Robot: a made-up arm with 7 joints.
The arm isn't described. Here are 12 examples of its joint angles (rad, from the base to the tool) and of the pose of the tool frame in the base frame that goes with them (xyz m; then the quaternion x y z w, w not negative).
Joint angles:
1: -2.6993 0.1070 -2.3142 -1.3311 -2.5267 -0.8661 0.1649
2: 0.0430 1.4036 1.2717 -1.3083 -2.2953 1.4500 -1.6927
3: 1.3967 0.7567 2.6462 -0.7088 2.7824 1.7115 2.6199
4: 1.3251 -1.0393 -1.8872 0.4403 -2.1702 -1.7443 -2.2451
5: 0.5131 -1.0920 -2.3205 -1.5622 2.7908 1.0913 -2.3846
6: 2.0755 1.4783 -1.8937 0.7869 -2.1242 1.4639 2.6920
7: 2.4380 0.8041 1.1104 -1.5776 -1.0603 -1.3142 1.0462
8: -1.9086 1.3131 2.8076 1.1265 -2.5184 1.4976 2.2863
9: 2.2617 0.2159 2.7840 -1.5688 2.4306 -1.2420 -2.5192
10: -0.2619 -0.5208 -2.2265 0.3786 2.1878 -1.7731 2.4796
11: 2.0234 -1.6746 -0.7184 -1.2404 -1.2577 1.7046 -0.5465
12: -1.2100 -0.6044 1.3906 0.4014 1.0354 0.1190 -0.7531
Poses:
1: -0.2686 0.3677 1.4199 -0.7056 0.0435 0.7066 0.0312
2: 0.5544 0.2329 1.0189 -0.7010 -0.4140 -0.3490 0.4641
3: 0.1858 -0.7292 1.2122 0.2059 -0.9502 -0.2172 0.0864
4: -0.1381 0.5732 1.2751 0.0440 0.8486 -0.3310 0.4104
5: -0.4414 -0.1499 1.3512 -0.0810 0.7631 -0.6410 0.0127
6: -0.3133 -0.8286 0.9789 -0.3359 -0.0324 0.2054 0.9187
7: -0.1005 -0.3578 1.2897 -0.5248 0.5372 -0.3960 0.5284
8: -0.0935 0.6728 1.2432 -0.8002 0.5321 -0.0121 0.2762
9: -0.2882 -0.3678 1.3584 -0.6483 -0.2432 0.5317 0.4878
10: -0.4334 -0.1389 1.4890 0.4161 -0.6114 0.0411 0.6718
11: 0.0065 0.5600 0.5247 -0.1965 0.9590 -0.1957 0.0592
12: 0.0247 -0.4733 1.5980 0.0351 0.1695 0.5578 0.8117
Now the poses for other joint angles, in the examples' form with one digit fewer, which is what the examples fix.
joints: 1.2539 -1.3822 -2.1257 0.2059 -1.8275 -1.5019 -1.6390
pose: -0.278 0.684 1.072 -0.162 0.580 -0.641 0.475
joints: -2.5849 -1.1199 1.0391 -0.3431 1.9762 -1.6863 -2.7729
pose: 0.536 -0.397 1.184 0.538 0.109 -0.823 0.144
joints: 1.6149 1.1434 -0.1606 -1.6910 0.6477 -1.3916 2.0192
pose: -0.128 -0.352 1.255 -0.133 -0.505 -0.843 0.127
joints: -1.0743 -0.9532 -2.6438 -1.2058 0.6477 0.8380 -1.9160
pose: 0.023 -0.453 1.493 -0.144 0.184 0.131 0.963
